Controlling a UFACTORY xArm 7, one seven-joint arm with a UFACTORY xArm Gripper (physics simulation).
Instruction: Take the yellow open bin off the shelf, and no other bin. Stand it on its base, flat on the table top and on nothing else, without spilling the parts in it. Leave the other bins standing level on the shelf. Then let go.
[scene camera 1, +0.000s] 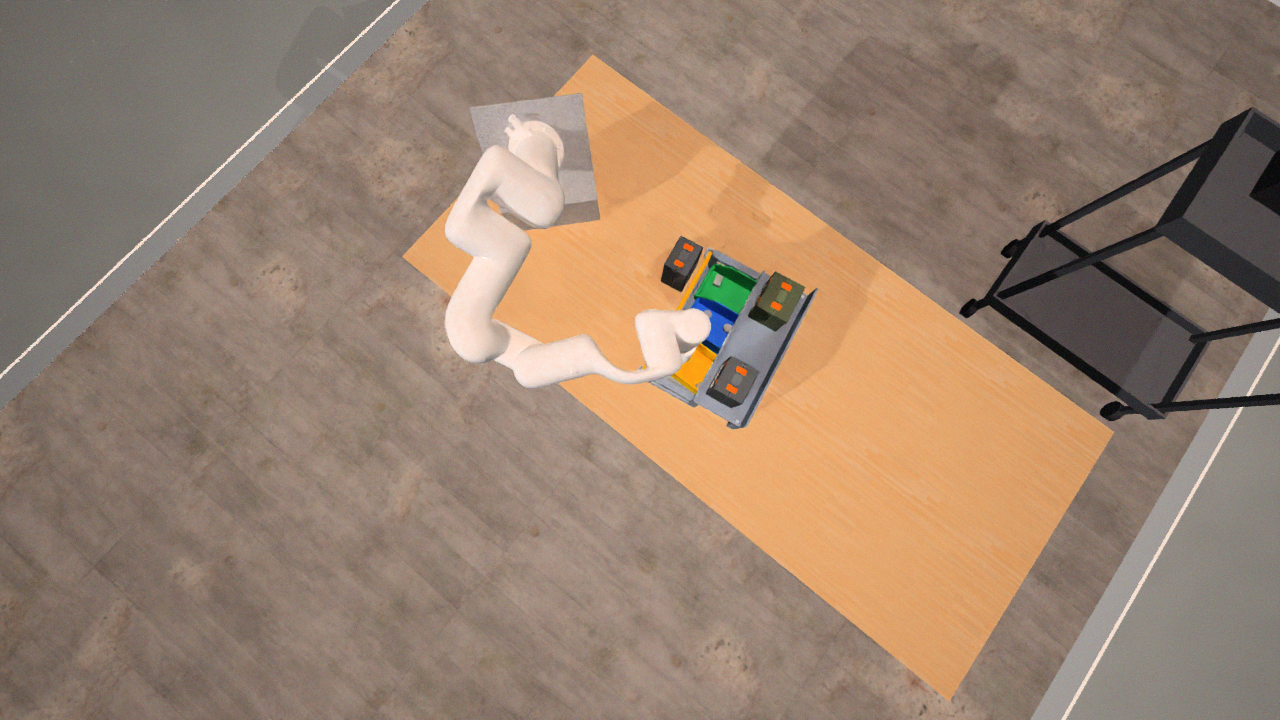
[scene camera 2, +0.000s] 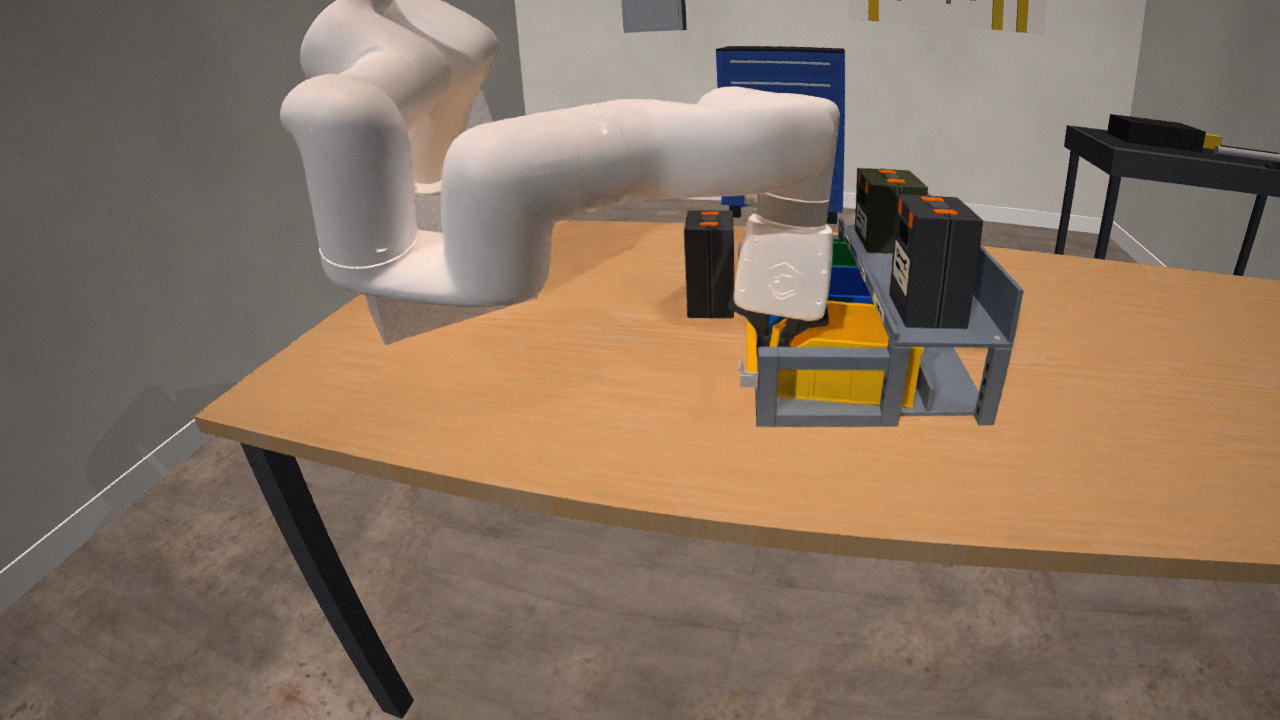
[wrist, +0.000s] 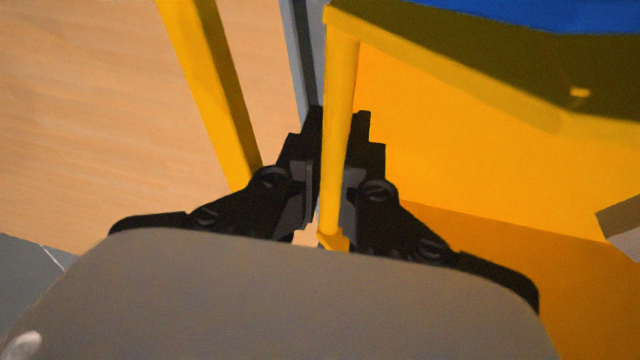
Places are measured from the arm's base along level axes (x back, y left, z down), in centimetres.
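Pixels of known places: gripper, fingertip midpoint: (wrist: 338, 138); arm's base, link origin: (scene camera 1: 536, 149) (scene camera 2: 424, 159).
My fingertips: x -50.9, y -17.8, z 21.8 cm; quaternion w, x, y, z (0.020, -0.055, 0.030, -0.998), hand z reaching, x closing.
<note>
For each thing: its top centre in the pictures, then the offset to it from my fingertips. "pt": a spot on its surface instead. Level surfaces: height alone.
- yellow open bin, top centre: (wrist: 614, 318) (scene camera 2: 845, 321) (scene camera 1: 695, 363) dx -8.3, dy +0.3, dz -6.0 cm
- grey-brown part, surface spot: (wrist: 626, 220) pt dx -11.8, dy -2.1, dz +0.2 cm
- blue bin, top centre: (scene camera 2: 834, 280) (scene camera 1: 719, 324) dx -7.6, dy +12.2, dz -6.0 cm
- green bin, top centre: (scene camera 2: 820, 253) (scene camera 1: 735, 290) dx -5.9, dy +22.1, dz -6.0 cm
- yellow bar, top centre: (scene camera 2: 749, 296) (scene camera 1: 677, 311) dx +3.2, dy +9.3, dz -4.4 cm
- table, surface height: dz +2.1 cm
- dark green box, top centre: (scene camera 2: 891, 175) (scene camera 1: 781, 296) dx -15.6, dy +22.5, dz -17.8 cm
The yellow open bin (scene camera 1: 696, 370) (scene camera 2: 832, 386) (wrist: 475, 130) sits in the near end of the grey shelf (scene camera 1: 767, 344) (scene camera 2: 827, 360) (wrist: 295, 60). A grey-brown part (wrist: 626, 220) lies in it. My gripper (scene camera 2: 776, 338) (wrist: 338, 138) points down and is shut on the bin's front wall, one finger outside and one inside; in scene camera 1 the arm hides the fingers. The blue bin (scene camera 1: 716, 327) (scene camera 2: 848, 282) (wrist: 595, 15) is beside the yellow one, with the green bin (scene camera 1: 735, 289) (scene camera 2: 843, 254) beyond it. Both stand on the shelf, partly hidden.
A yellow bar (scene camera 1: 695, 281) (scene camera 2: 750, 349) (wrist: 200, 75) runs along the shelf's front. A black box (scene camera 1: 682, 263) (scene camera 2: 709, 268) stands on the table (scene camera 1: 895, 501) (scene camera 2: 581, 402). A dark green box (scene camera 1: 776, 300) (scene camera 2: 886, 210) and another black box (scene camera 1: 733, 381) (scene camera 2: 937, 268) stand on the shelf's upper board.
</note>
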